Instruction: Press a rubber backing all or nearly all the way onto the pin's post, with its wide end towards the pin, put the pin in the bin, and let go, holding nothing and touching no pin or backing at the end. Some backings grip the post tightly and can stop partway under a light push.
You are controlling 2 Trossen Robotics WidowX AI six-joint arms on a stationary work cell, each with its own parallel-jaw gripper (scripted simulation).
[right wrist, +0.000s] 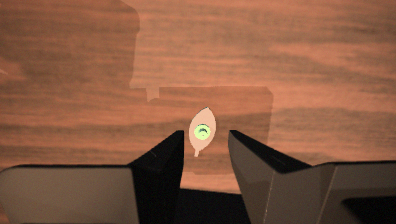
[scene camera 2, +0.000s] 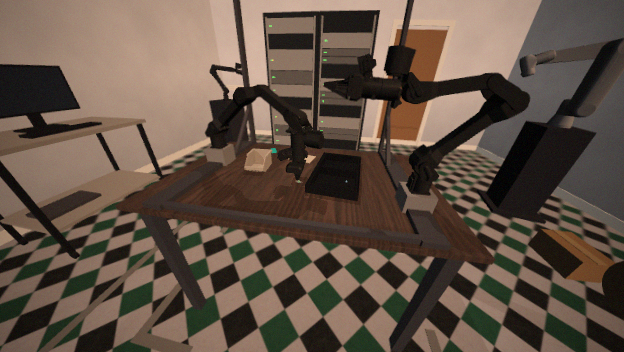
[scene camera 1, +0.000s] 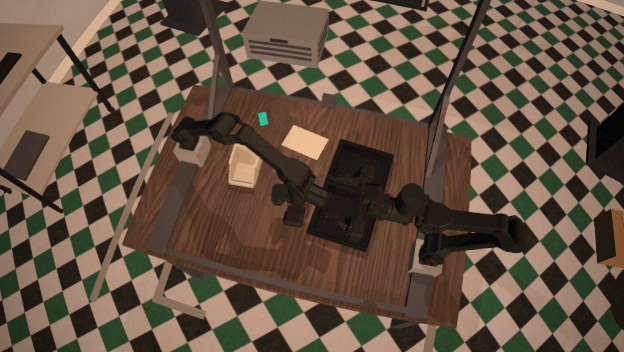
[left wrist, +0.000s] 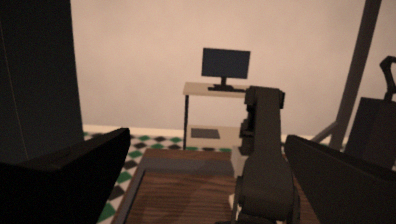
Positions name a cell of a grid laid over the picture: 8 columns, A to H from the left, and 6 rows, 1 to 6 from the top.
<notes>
In view: the left gripper (scene camera 2: E2), the right gripper (scene camera 1: D4), a cream bin (scene camera 1: D3), a black tray (scene camera 1: E3) and a cream card (scene camera 1: D3).
The black tray shows as well in scene camera 2 (scene camera 2: E4). The left gripper is seen too in the left wrist view (left wrist: E4). The right gripper also shows in the right wrist view (right wrist: E4). The right wrist view misses the cream bin: it is out of frame. The left wrist view does not show the black tray: it is out of frame.
</notes>
